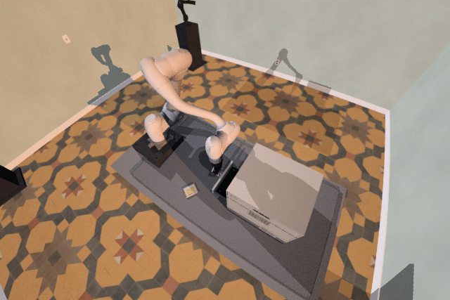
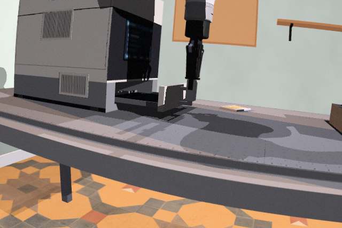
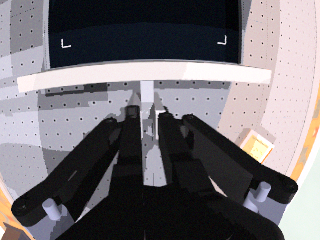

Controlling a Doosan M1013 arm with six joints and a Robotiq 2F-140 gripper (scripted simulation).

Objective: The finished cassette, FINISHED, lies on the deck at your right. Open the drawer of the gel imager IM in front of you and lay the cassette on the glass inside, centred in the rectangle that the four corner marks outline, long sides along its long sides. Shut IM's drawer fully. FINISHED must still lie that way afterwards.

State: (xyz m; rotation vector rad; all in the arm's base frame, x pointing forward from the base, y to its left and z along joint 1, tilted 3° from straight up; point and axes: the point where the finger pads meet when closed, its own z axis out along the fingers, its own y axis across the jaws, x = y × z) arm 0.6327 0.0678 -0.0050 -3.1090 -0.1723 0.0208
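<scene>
Right now the cassette is 100 mm behind my hand, 240 mm to the right of it and 70 mm below it.
</scene>
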